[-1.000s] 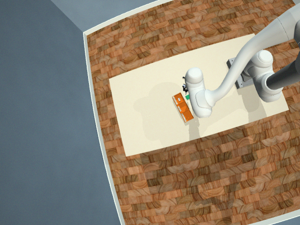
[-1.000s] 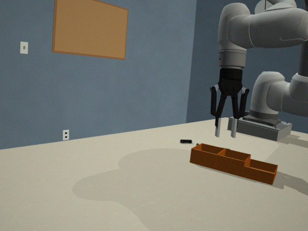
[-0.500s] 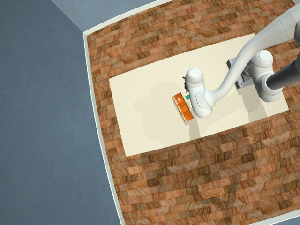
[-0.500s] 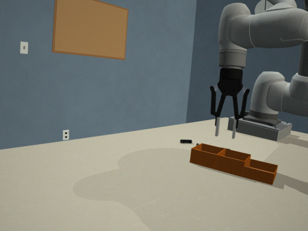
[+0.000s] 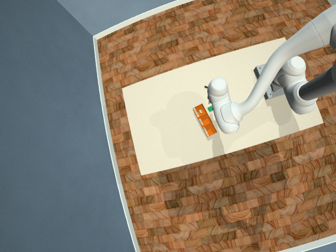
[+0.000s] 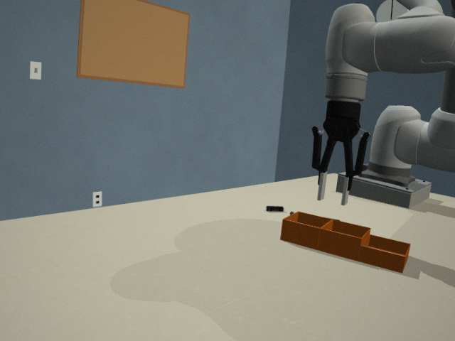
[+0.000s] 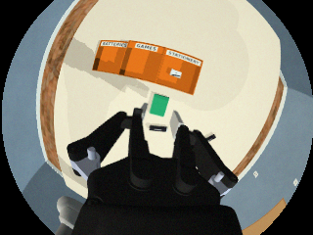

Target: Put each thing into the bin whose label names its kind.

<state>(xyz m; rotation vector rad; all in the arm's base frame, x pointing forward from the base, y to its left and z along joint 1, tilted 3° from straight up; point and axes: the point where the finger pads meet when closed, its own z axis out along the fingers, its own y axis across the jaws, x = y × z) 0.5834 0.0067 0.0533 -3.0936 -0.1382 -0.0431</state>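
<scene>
Now: hand 10 cm above the green flat thing. Also, from my hand: tiny pale thing: 5 cm behind, 12 cm to the right, 10 cm below; then white thing: 9 cm ahead, 1 cm to the right, 9 cm below; then joined orange bins: 9 cm ahead, 7 cm to the left, 8 cm below.
</scene>
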